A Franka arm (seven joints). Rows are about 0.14 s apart.
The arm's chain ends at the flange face. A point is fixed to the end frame.
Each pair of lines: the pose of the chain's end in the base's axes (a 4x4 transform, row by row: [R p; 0 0 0 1], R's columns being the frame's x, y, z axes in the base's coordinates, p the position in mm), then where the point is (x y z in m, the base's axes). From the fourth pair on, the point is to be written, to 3 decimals.
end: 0.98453, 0.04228, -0.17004, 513.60; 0.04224, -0.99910, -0.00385, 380.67; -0.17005, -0.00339, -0.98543, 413.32; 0, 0, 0, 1
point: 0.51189 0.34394 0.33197
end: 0.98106, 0.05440, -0.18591, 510.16; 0.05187, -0.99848, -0.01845, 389.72; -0.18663, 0.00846, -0.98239, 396.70; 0, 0, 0, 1
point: 0.50758 0.35194 0.31585
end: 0.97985, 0.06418, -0.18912, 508.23; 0.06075, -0.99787, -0.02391, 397.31; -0.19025, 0.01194, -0.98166, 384.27; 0, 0, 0, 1
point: 0.50574 0.35921 0.30357
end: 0.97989, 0.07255, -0.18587, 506.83; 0.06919, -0.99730, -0.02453, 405.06; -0.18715, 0.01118, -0.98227, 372.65; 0, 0, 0, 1
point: 0.505 0.367 0.292
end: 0.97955, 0.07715, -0.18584, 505.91; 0.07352, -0.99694, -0.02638, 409.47; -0.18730, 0.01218, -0.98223, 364.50; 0, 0, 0, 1
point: 0.504 0.371 0.284
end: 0.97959, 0.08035, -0.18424, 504.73; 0.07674, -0.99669, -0.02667, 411.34; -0.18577, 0.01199, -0.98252, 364.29; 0, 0, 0, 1
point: 0.503 0.373 0.284
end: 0.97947, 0.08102, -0.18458, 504.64; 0.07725, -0.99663, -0.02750, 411.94; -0.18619, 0.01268, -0.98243, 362.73; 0, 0, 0, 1
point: 0.503 0.374 0.282
